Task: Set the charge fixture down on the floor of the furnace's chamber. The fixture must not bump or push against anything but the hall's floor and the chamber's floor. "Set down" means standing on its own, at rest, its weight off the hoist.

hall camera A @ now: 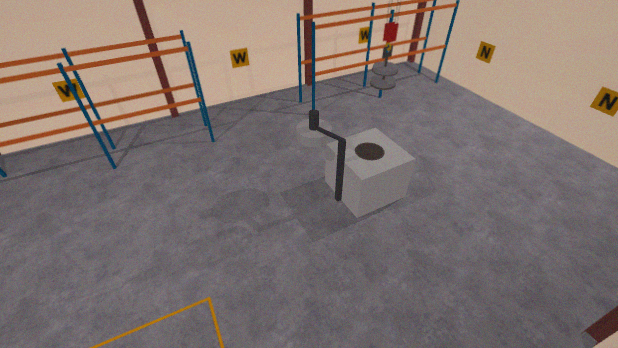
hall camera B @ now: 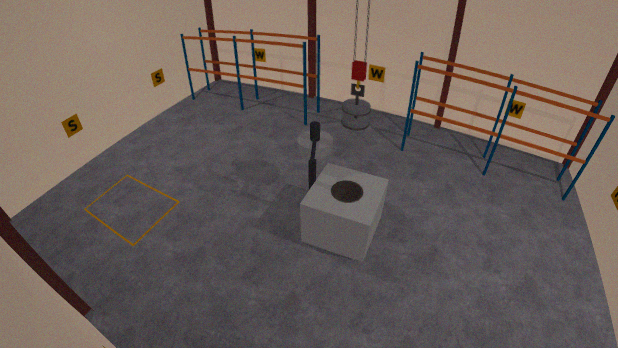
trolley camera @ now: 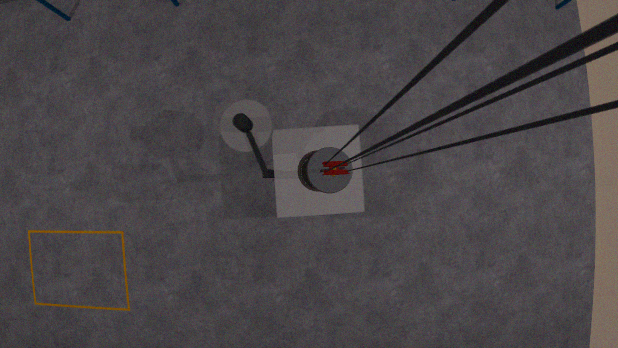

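Observation:
The charge fixture (hall camera A: pixel 383 82) (hall camera B: pixel 356 107) (trolley camera: pixel 327 186), two grey discs on a rod, hangs upright in the air from my hook (hall camera A: pixel 388 48) (hall camera B: pixel 358 86) (trolley camera: pixel 334 169), under the red hook block. The furnace (hall camera A: pixel 382 190) (hall camera B: pixel 335 232) (trolley camera: pixel 320 206) is a pale box with a round dark opening (hall camera A: pixel 369 151) (hall camera B: pixel 347 191) (trolley camera: pixel 302 172) in its top. In the trolley view the fixture covers most of the opening; a dark crescent shows on its left. In both hall views the fixture appears well above the furnace top, apart from it. The chamber's floor is hidden.
The pale round lid (hall camera A: pixel 304 136) (hall camera B: pixel 323 143) (trolley camera: pixel 230 134) is swung aside on a dark arm (hall camera A: pixel 341 170) (hall camera B: pixel 312 172) (trolley camera: pixel 256 152) beside the furnace. Blue and orange racks (hall camera A: pixel 313 65) (hall camera B: pixel 305 85) stand along the W wall. A yellow outline (hall camera A: pixel 150 322) (hall camera B: pixel 106 192) (trolley camera: pixel 75 231) marks the floor.

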